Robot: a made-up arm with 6 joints.
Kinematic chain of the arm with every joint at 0, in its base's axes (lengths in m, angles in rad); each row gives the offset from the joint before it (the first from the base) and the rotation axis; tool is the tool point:
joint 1: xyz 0 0 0.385 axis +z
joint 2: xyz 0 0 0 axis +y
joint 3: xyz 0 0 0.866 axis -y
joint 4: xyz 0 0 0 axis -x
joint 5: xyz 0.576 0 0 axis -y
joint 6: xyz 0 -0.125 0 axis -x
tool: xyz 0 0 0
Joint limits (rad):
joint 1: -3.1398..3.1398
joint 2: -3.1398..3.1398
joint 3: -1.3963..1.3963
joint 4: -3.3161..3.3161
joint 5: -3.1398..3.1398
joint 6: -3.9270..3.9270
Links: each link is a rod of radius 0.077 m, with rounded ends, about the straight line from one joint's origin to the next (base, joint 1, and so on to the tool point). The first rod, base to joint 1, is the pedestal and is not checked.
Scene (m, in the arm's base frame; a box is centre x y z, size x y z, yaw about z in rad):
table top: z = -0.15
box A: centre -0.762 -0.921 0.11 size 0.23 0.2 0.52 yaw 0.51
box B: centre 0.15 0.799 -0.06 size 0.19 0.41 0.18 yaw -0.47
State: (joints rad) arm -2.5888 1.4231 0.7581 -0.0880 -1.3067 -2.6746
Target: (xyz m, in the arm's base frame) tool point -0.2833 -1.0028 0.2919
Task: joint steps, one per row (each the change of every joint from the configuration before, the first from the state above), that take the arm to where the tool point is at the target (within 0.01 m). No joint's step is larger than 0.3 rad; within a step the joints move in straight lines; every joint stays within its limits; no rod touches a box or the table.
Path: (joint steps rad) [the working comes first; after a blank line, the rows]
Joints at the target: -1.7299 1.0720 0.0529 -0.2601 -1.3067 -2.6746
Straight joint move there: touches box A.

1: 0.0171 -0.2262 -0.0068 0.0963 -0.2360 -0.0235
2: 0.0172 -0.2261 -0.0068 0.0963 -0.2361 -0.0235
3: 0.0171 -0.2262 -0.0067 0.0963 -0.2360 -0.0235
4: 0.0171 -0.2262 -0.0068 0.0963 -0.2361 -0.0235
5: 0.1976 0.1384 -0.1695 -0.1393 0.2361 0.0235
6: 0.1976 0.1384 -0.1695 -0.1394 0.2360 0.0235
7: 0.1976 0.1384 -0.1696 -0.1393 0.2361 0.0235
8: 0.1976 0.1384 -0.1695 -0.1393 0.2360 0.0235

